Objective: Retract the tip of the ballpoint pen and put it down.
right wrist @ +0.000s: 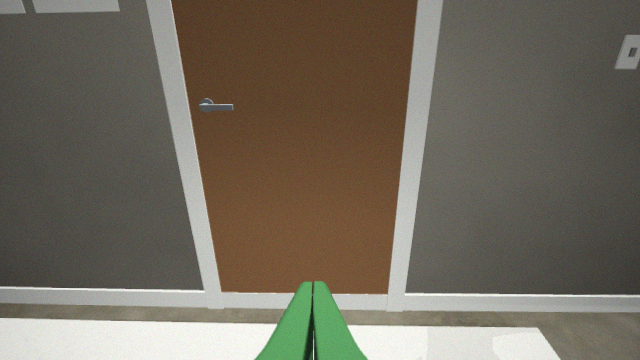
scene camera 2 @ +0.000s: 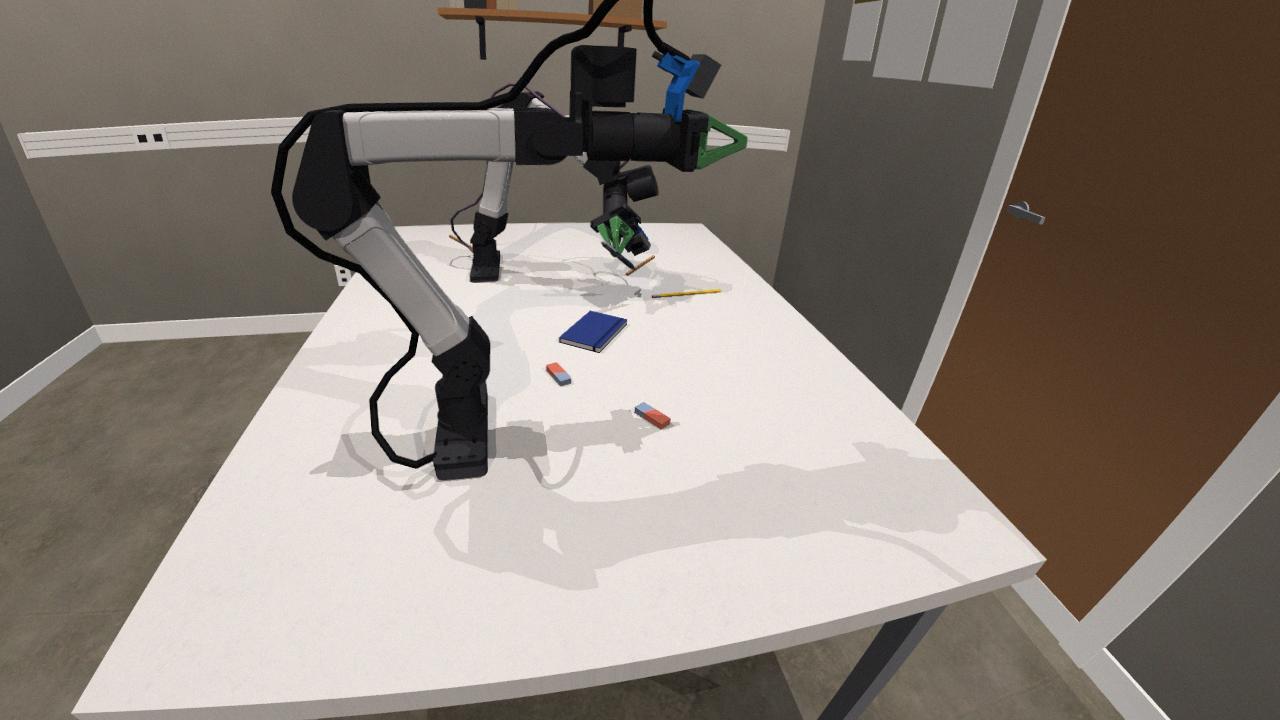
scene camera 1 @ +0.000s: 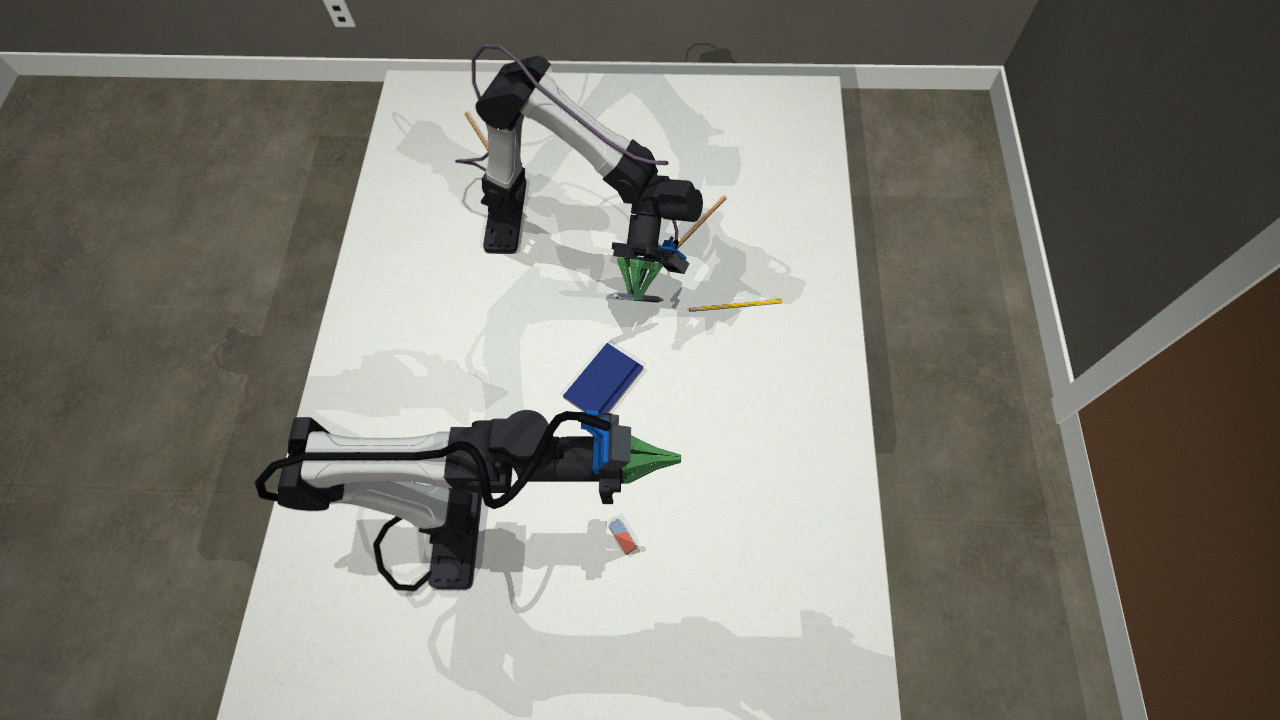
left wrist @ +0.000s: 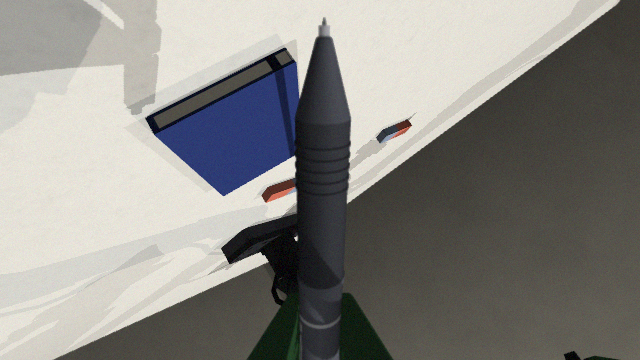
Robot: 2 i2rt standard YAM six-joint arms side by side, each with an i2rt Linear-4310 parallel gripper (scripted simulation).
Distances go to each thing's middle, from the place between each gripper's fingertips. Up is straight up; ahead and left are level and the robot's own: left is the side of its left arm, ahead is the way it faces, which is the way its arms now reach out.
I see my left gripper (scene camera 1: 635,299) 10 mm short of the dark grey ballpoint pen (left wrist: 322,142) and 10 mm above it. Round my left hand: blue notebook (scene camera 1: 600,386): 60 mm behind, 120 mm to the right, 130 mm below.
My right gripper (scene camera 2: 746,142) is now 70 mm past the dark grey ballpoint pen, 410 mm to the right of it and 300 mm above it. The rest, counted from my right hand: blue notebook 140 mm behind, 280 mm to the left, 420 mm below.
